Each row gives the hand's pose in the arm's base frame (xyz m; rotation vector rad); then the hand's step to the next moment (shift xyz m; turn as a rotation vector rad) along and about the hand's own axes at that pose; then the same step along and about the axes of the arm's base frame.
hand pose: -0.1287 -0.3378 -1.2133 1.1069 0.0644 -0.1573
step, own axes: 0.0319 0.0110 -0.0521 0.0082 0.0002 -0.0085
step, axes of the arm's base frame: 0.0346 0.0484 -0.0177 0.0084 0.0069 -0.0047
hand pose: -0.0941 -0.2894 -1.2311 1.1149 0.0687 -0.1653
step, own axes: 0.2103 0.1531 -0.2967 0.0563 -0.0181 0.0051
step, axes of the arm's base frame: 0.2410 0.3115 -0.0235 0.0523 -0.0179 -0.0216
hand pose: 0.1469 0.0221 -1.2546 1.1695 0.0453 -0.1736
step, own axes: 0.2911 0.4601 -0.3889 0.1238 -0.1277 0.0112
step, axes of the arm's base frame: 0.3816 0.4989 0.2307 0.1011 -0.0726 -0.1276
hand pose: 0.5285 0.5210 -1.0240 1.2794 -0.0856 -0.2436
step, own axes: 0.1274 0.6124 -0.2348 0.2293 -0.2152 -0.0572
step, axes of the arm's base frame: 0.2515 0.3537 0.5080 0.2055 -0.0558 -0.2384
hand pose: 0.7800 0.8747 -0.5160 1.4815 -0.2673 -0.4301
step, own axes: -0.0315 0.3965 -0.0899 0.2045 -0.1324 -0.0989
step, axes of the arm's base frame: 0.0556 0.1081 0.3892 0.2106 -0.0046 -0.1574
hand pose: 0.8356 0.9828 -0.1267 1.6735 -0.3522 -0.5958
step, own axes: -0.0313 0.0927 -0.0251 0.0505 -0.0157 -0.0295
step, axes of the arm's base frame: -0.0025 0.0198 0.0990 0.0565 -0.0002 -0.0217
